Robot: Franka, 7 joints.
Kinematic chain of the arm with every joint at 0, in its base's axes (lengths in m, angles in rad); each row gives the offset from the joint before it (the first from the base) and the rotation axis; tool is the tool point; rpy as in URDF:
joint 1: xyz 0 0 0.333 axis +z
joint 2: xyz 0 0 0 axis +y
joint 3: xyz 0 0 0.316 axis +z
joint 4: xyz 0.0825 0 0 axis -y
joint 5: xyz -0.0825 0 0.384 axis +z
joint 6: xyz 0 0 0 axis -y
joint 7: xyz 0.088 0 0 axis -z
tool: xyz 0 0 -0.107 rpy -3.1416 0 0
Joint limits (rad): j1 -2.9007..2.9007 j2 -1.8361..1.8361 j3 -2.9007..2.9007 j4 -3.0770..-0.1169 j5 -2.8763..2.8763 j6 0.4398..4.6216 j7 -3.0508..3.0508
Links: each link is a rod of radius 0.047 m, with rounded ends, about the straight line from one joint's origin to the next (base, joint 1, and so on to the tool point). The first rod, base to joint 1, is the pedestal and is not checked.
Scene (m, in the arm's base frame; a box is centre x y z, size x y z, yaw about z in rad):
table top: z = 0
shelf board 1: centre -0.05 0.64 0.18 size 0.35 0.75 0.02 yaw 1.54
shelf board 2: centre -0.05 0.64 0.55 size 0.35 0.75 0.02 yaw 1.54
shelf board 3: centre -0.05 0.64 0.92 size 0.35 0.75 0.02 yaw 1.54
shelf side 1: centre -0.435 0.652 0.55 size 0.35 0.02 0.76 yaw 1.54
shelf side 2: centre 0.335 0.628 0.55 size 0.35 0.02 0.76 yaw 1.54
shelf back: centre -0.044 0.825 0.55 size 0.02 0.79 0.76 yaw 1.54
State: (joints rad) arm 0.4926 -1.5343 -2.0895 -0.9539 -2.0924 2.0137 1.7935
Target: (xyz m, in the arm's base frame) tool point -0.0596 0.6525 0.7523
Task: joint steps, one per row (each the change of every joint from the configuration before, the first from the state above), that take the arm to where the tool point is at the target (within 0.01 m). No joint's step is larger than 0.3 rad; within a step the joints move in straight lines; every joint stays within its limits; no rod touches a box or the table.
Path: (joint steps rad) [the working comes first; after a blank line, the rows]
Joints at the target: 2.1374 0.2176 -0.5443 -1.3106 -2.1047 2.3782 1.7935
Straight joint move there: touches shelf board 3, shelf side 2.

1: 0.2336 0.1067 0.2561 -0.1745 -0.0144 0.1147 0.0000
2: 0.2337 0.1067 0.2561 -0.1745 -0.0145 0.1147 0.0000
3: 0.2336 0.1067 0.2560 -0.1745 -0.0144 0.1147 0.0000
4: 0.2337 0.1067 0.2561 -0.1746 -0.0145 0.1147 0.0000
5: 0.2336 0.1067 0.2561 -0.1745 -0.0144 0.1147 0.0000
6: 0.2337 0.1068 0.2561 -0.1745 -0.0145 0.1146 0.0000
7: 0.2336 0.1067 0.2561 -0.1745 -0.0144 0.1147 0.0000
8: 0.0023 0.2512 -0.0619 0.2162 0.0222 -0.1095 0.0000
9: 0.0024 0.2512 -0.0618 0.2162 0.0222 -0.1096 0.0000
10: 0.0023 0.2512 -0.0619 0.2162 0.0222 -0.1096 0.0000
11: 0.0023 0.2513 -0.0618 0.2163 0.0222 -0.1096 0.0000

